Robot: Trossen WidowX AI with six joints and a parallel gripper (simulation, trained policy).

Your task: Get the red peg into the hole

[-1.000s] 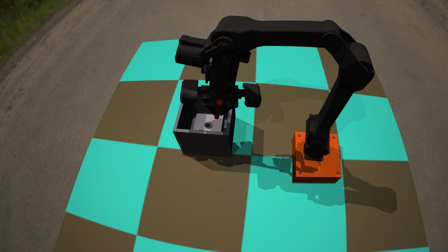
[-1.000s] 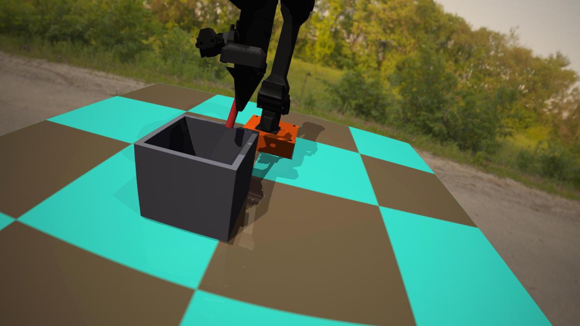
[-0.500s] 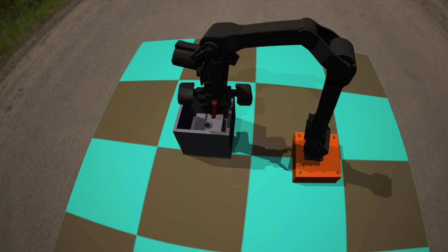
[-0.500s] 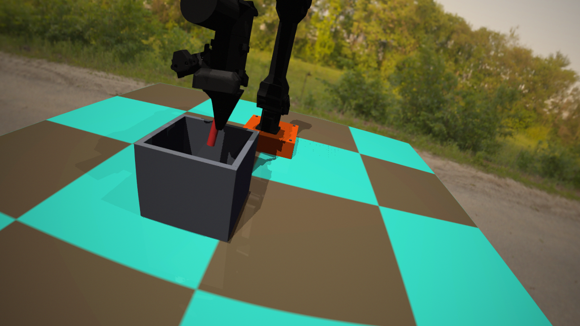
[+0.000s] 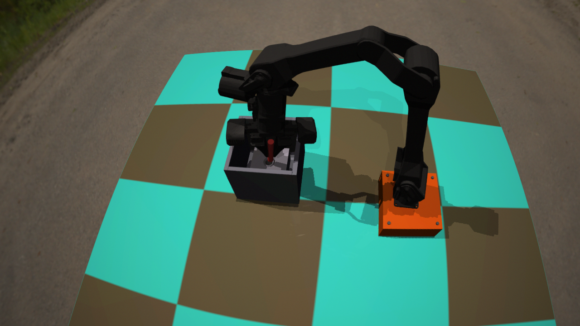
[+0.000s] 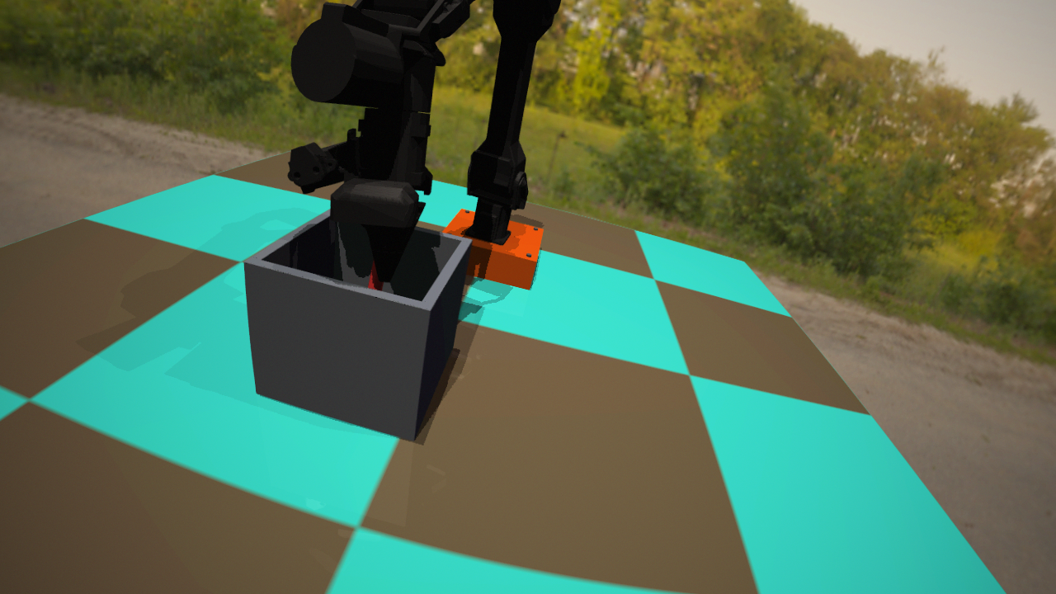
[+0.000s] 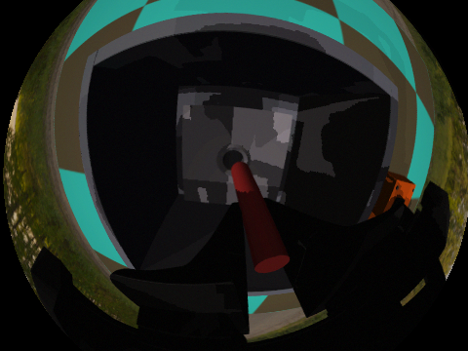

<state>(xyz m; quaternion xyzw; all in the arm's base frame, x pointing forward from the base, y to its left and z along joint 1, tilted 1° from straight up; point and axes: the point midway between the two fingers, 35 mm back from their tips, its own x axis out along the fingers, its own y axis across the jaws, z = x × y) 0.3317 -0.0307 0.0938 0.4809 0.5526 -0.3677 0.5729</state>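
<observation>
My gripper tip is now 1 cm to the left of the red peg and 1 cm below it. Round my gripper tip: grey plate (1 cm ahead, 1 cm to the right, 6 cm below).
</observation>
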